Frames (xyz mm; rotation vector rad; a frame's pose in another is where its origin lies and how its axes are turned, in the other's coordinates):
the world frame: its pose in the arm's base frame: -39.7 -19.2 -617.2 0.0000 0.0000 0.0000
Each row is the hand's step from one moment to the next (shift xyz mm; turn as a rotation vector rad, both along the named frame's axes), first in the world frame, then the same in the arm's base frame.
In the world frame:
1: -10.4 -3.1 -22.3 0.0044 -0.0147 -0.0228
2: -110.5 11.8 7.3 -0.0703 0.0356 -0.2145
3: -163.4 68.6 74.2 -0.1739 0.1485 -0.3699
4: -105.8 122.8 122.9 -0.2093 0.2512 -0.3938
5: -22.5 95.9 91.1 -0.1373 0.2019 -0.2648
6: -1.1 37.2 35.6 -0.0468 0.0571 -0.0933
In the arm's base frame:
1: -10.4 -3.1 -22.3 0.0044 -0.0147 -0.0228
2: -110.5 11.8 7.3 -0.0703 0.0356 -0.2145
3: -163.4 68.6 74.2 -0.1739 0.1485 -0.3699
4: -105.8 122.8 122.9 -0.2093 0.2512 -0.3938
5: -22.5 95.9 91.1 -0.1373 0.2019 -0.2648
6: -1.1 37.2 35.6 -0.0468 0.0571 -0.0933

